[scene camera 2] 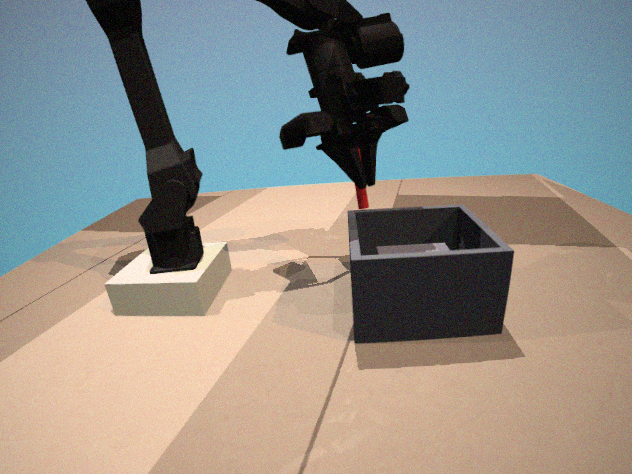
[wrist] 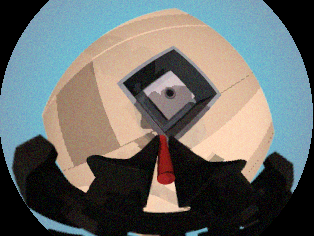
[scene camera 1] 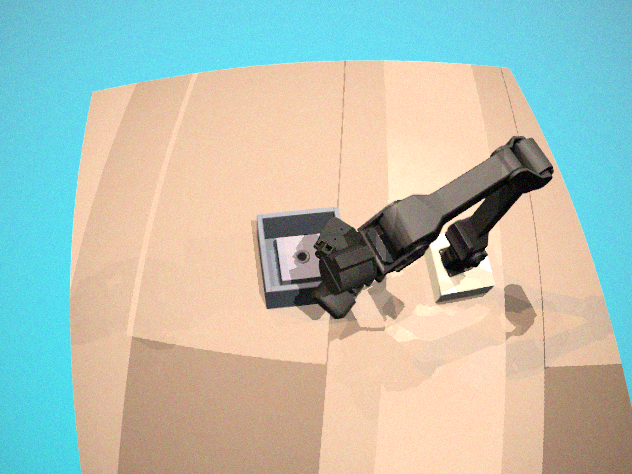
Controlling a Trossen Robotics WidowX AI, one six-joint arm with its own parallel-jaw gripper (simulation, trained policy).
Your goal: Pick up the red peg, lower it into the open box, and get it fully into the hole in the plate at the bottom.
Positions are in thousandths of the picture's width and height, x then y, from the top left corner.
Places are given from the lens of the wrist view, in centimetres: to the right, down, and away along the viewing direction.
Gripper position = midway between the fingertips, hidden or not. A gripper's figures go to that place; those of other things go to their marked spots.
my gripper (wrist: 521,587): 1, 3, 10
light grey plate (wrist: 537,405): 3, -5, 17
